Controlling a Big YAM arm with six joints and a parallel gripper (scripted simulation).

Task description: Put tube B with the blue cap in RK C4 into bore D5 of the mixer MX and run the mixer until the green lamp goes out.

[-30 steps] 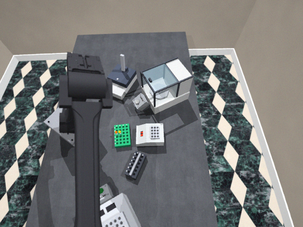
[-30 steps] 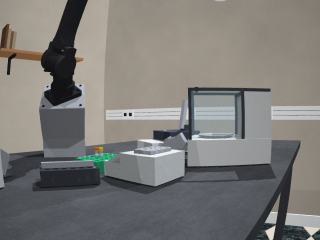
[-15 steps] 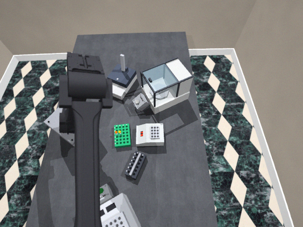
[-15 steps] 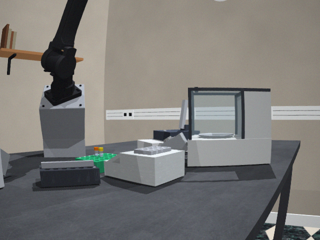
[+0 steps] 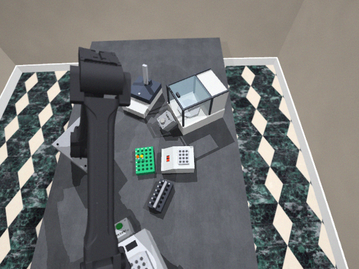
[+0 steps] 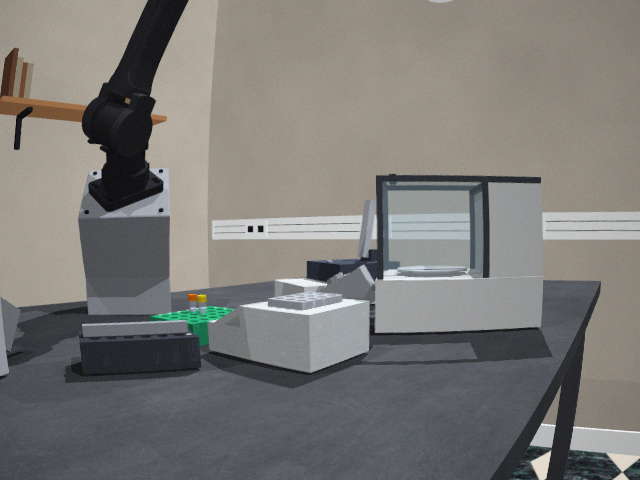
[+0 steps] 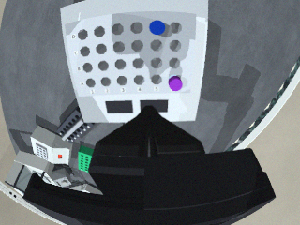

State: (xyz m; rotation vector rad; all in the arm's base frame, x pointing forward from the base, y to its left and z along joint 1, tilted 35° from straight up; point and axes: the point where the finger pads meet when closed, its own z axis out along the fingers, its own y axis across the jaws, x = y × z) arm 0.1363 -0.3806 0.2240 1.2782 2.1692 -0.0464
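Right now the green start key is 140 mm below my hand, 130 mm to the left of it and 40 mm behind it. From my hand the other things lie so: green rack RK (420 mm to the left, 190 mm below, 60 mm ahead); then dark magnet block (240 mm to the left, 190 mm below, 130 mm ahead); then tube B (70 mm to the right, 50 mm below, 20 mm ahead).
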